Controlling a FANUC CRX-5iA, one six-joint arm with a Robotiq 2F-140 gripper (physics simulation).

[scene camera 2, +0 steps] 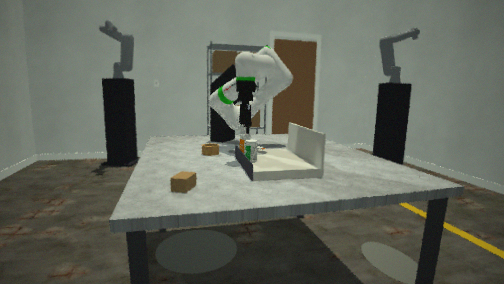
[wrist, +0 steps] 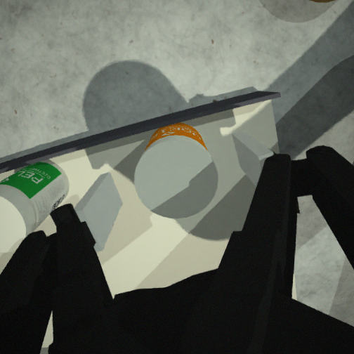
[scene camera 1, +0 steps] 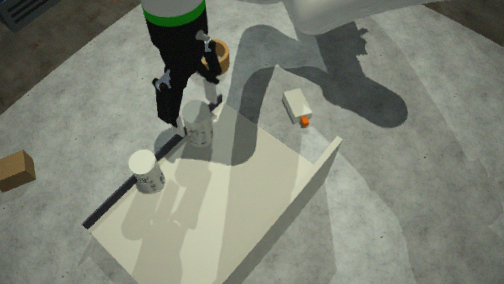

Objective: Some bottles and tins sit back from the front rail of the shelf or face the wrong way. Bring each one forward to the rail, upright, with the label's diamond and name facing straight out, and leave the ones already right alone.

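A white bottle with an orange label stands upright close behind the dark front rail. Its label is on the rail side, with a diamond and part of a name showing in the wrist view. A white bottle with a green label stands upright by the rail, its green label on the rail side. My gripper is open around the orange-labelled bottle, with a gap between each finger pad and the bottle. The bottle's lower part is hidden in the wrist view.
The cream shelf has a raised back wall. A brown block lies in front of the rail. A tan ring and a white box with an orange end are beyond the shelf's end.
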